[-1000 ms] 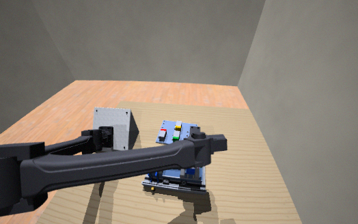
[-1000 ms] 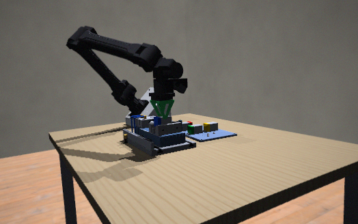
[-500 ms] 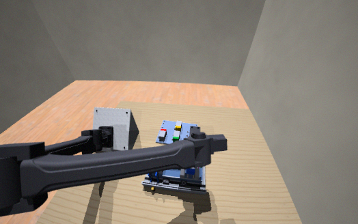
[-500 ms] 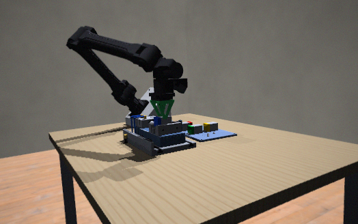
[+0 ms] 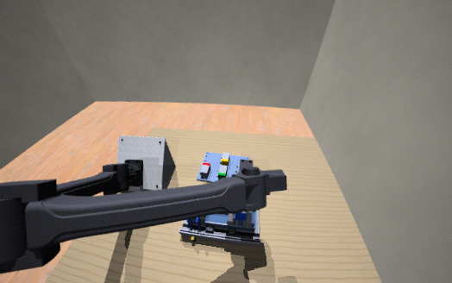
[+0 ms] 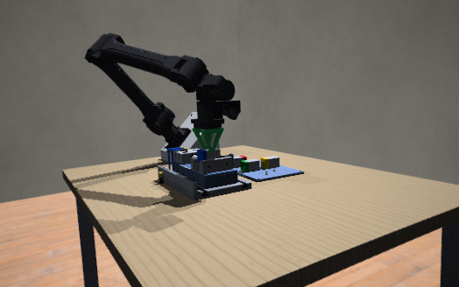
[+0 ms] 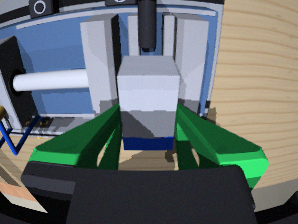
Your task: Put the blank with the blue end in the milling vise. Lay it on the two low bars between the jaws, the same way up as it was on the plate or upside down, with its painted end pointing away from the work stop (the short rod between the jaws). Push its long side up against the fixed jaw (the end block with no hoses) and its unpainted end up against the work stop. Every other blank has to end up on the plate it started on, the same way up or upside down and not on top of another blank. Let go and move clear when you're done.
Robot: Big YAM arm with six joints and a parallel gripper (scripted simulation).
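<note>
Right now the blue-ended blank is 2 cm below my hand. From my hand the other things lie so: dark work stop rod (5 cm to the left, 3 cm below); green-ended blank (8 cm behind, 22 cm to the left, 10 cm below); vise (7 cm behind, 1 cm to the left, 8 cm below).
</note>
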